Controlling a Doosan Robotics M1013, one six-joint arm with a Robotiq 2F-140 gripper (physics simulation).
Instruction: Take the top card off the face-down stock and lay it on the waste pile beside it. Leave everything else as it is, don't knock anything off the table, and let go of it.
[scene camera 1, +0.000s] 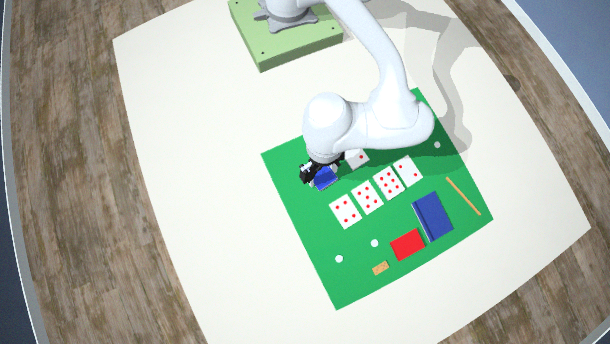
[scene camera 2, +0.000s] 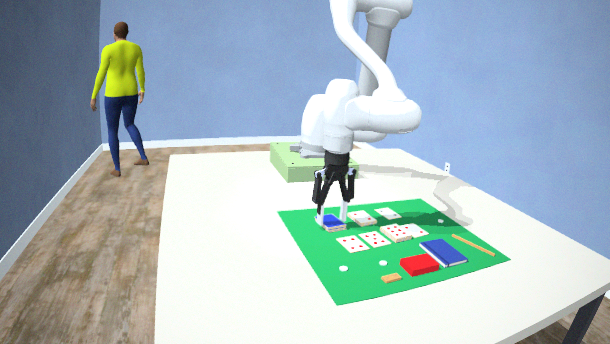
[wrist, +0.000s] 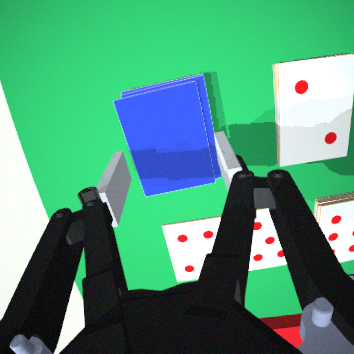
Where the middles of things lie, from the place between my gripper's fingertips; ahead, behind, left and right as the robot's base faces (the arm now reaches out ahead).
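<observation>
Green mat (scene camera 1: 323, 237): 10 cm ahead of my hand, 17 cm to the left of it, 3 cm below it.
</observation>
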